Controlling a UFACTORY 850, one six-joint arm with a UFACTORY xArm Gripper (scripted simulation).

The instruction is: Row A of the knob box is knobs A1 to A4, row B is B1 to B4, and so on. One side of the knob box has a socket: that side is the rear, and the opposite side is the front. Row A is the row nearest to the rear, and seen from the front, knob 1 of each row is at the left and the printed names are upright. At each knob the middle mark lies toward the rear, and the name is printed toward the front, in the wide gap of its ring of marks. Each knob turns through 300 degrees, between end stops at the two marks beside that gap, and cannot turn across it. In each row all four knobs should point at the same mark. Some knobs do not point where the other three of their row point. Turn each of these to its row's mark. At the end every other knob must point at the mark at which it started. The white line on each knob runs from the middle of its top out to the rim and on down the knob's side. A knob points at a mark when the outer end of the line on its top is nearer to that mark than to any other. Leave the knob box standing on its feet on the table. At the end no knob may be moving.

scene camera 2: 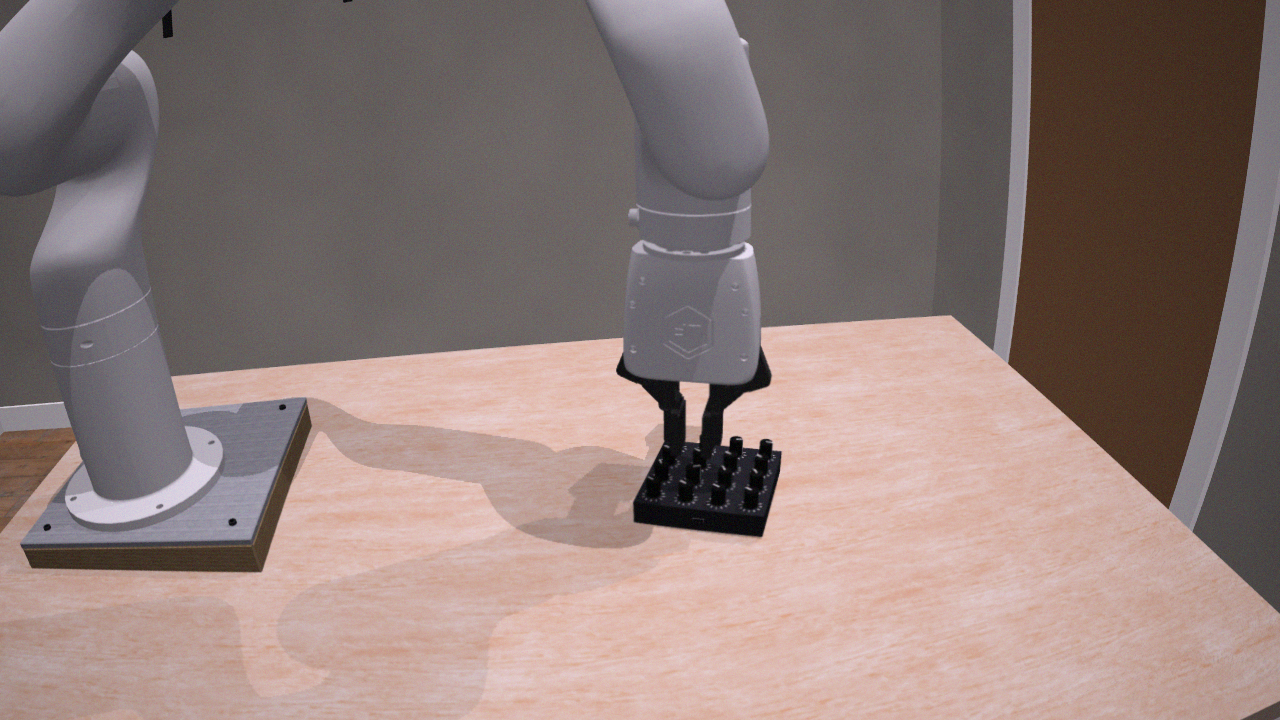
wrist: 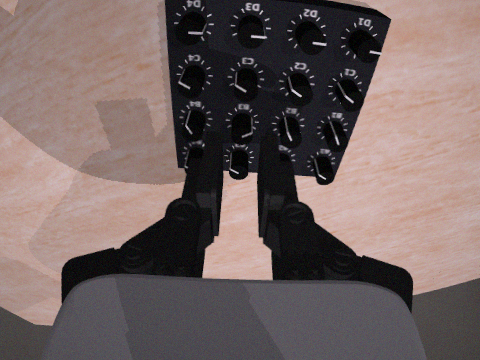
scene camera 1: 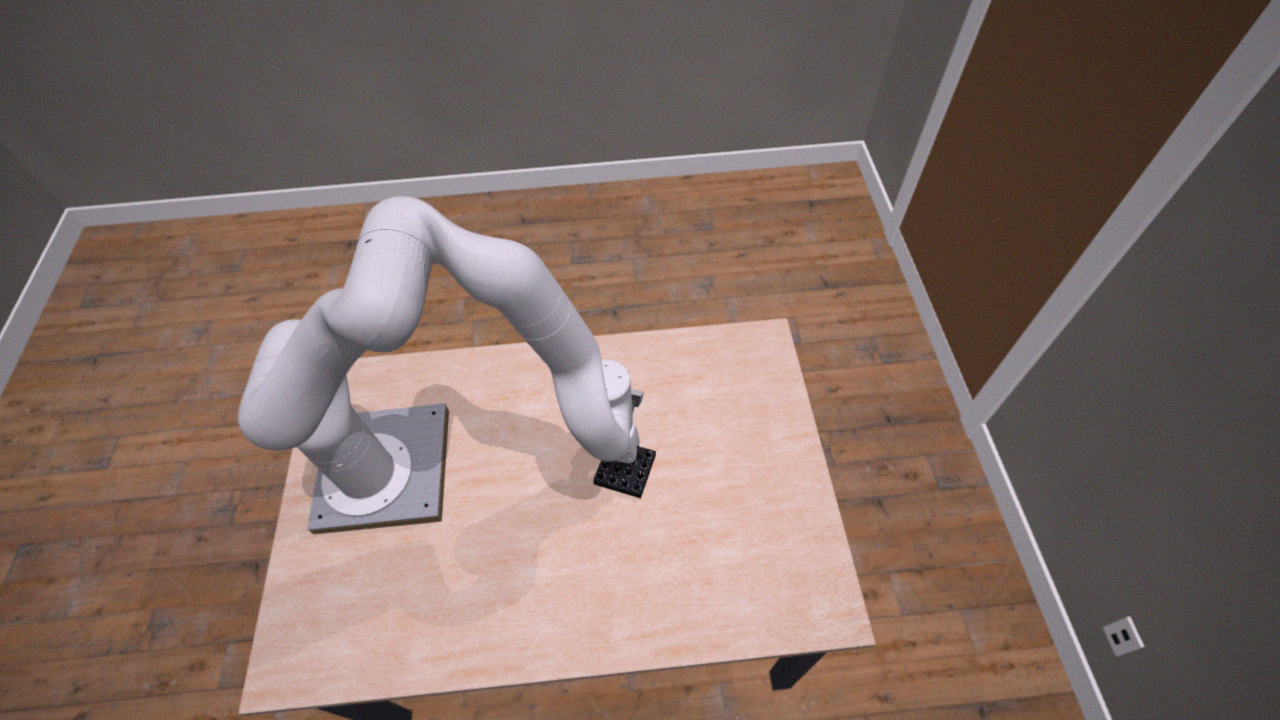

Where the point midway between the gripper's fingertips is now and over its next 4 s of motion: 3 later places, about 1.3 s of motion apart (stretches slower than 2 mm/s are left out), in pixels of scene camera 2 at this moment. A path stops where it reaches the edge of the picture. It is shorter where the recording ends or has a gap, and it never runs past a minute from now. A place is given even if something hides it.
My gripper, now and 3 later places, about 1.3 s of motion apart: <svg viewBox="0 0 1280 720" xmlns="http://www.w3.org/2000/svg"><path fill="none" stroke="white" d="M693 450L693 465L693 450L694 426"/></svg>
